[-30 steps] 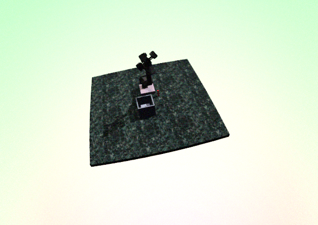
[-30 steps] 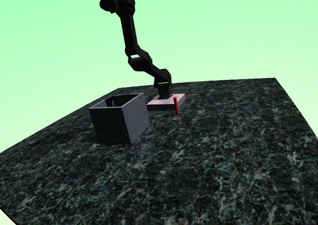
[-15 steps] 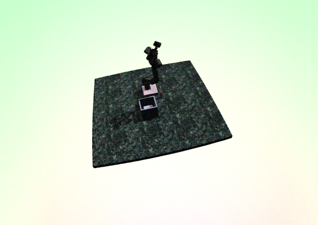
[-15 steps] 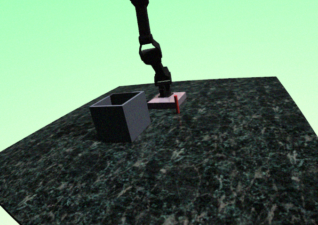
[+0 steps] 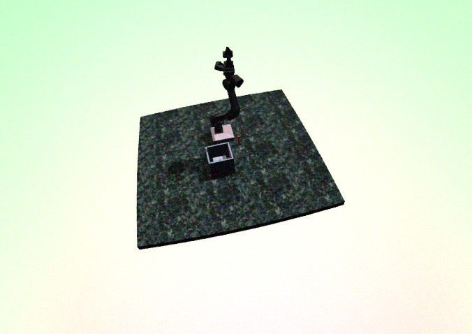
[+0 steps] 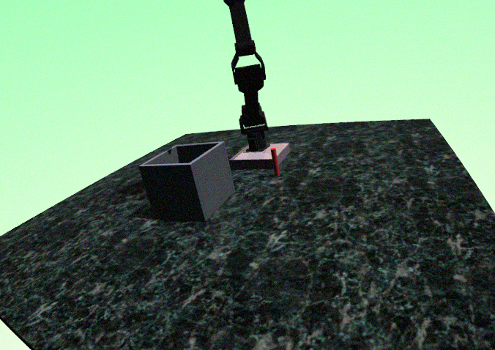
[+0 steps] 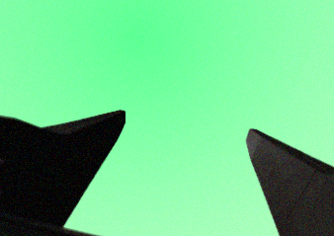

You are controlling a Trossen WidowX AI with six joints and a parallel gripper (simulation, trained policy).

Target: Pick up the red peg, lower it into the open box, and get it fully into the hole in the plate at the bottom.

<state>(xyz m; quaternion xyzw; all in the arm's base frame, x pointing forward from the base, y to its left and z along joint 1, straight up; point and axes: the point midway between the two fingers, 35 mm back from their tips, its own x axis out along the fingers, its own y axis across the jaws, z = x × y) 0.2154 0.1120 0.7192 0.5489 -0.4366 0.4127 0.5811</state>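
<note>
The red peg lies 8 cm behind my gripper tip, 2 cm to the left of it and 74 cm below it. From my gripper tip the other things lie so: pale plate: 12 cm ahead, 13 cm to the right, 74 cm below.
</note>
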